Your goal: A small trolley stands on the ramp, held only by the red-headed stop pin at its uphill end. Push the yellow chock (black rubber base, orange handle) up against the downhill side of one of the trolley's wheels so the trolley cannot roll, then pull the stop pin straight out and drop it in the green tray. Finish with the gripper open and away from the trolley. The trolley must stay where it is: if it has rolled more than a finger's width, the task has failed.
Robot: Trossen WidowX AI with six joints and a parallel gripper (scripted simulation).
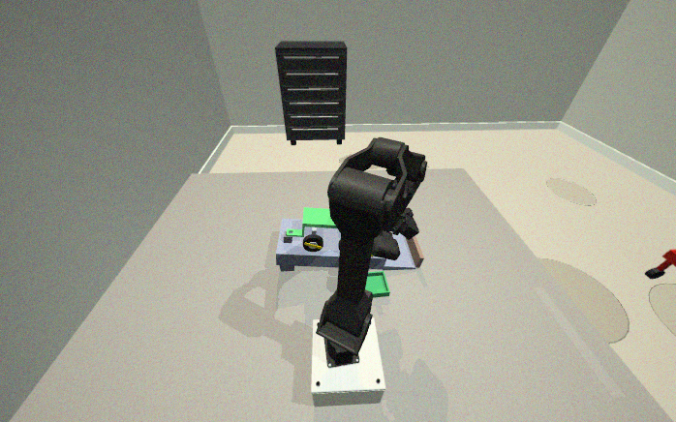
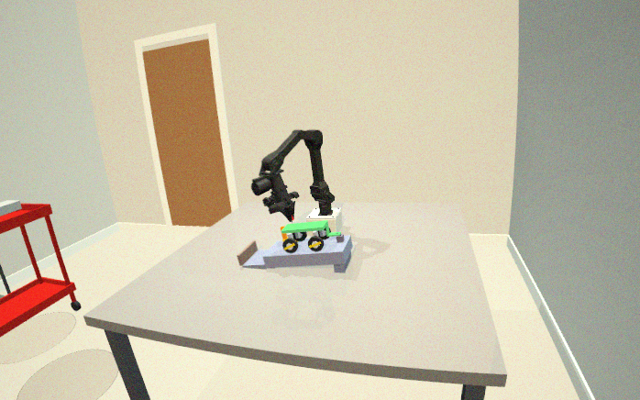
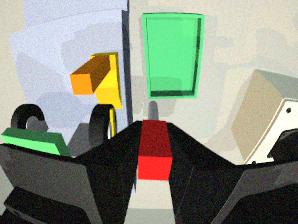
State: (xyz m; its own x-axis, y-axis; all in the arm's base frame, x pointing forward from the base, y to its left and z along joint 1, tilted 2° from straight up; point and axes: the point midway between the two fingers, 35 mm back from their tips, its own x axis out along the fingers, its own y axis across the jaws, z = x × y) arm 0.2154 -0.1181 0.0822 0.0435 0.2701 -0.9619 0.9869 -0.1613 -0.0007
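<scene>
The red-headed stop pin is right at my gripper tip. The rest, counted from my gripper tip: yellow chock (50 mm below, 50 mm ahead); then green tray (140 mm below, 30 mm behind); then green-decked trolley (120 mm ahead, 80 mm to the left, 20 mm below).
</scene>
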